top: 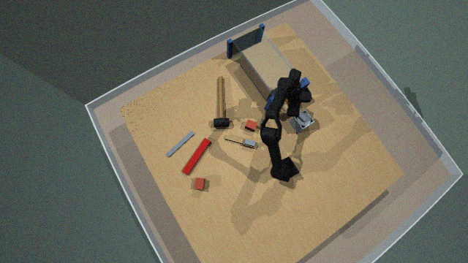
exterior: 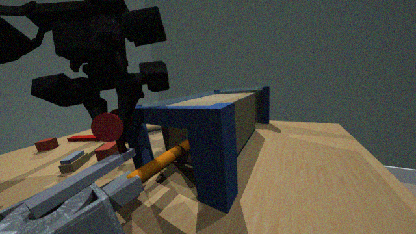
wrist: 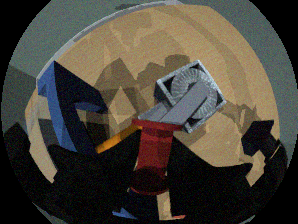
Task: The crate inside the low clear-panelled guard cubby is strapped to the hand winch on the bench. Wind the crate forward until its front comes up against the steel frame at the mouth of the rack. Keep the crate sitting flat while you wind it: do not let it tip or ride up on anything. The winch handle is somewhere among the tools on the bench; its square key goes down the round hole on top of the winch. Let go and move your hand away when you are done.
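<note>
Now: gripper tip 70 mm short of the blue frame, 10 mm to the left of it and 30 mm above it. Round my gripper tip: red grip: 10 mm ahead, 10 mm to the left; brush-like tool: 20 mm behind, 350 mm to the left, 120 mm below; grey winch: 100 mm behind, 30 mm to the right, 100 mm below.
</note>
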